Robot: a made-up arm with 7 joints.
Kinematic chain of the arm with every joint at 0, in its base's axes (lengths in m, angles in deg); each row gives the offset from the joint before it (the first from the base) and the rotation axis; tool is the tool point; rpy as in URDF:
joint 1: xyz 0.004 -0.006 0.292 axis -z
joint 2: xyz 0 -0.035 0.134 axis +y
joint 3: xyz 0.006 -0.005 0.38 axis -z
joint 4: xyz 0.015 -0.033 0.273 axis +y
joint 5: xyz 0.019 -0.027 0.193 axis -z
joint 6: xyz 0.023 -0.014 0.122 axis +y
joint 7: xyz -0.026 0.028 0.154 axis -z
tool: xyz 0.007 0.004 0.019 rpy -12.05 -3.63 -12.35
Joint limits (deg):
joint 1: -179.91..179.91
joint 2: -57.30..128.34
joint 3: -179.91..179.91
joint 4: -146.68..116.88
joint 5: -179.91..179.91
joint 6: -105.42..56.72
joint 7: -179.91..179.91
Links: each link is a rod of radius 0.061 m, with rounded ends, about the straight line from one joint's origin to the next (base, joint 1, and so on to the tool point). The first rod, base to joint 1, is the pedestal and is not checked.
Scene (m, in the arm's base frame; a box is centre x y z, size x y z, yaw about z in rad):
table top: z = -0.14
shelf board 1: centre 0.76 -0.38 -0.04 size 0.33 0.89 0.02 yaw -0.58
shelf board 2: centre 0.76 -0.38 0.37 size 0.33 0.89 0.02 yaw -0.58
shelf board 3: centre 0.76 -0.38 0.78 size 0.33 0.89 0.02 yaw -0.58
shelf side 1: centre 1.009 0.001 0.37 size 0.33 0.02 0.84 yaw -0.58
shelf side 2: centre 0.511 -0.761 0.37 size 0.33 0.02 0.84 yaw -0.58
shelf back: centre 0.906 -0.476 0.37 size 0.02 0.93 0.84 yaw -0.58
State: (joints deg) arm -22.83 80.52 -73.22 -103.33 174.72 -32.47 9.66
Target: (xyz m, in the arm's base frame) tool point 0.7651 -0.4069 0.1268
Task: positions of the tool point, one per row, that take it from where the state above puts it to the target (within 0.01 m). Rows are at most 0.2 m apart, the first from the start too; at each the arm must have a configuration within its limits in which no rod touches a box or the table.
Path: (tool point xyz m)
1: 0.7100 -0.1605 0.5992
2: 0.6351 -0.1117 0.5996
3: 0.5546 -0.0650 0.5900
4: 0.5684 -0.1010 0.4262
5: 0.5276 -0.1474 0.2662
6: 0.4353 -0.1908 0.1268
7: 0.5284 -0.2530 0.1143
8: 0.6163 -0.3101 0.1122
9: 0.6959 -0.3617 0.1177
10: 0.7651 -0.4069 0.1269

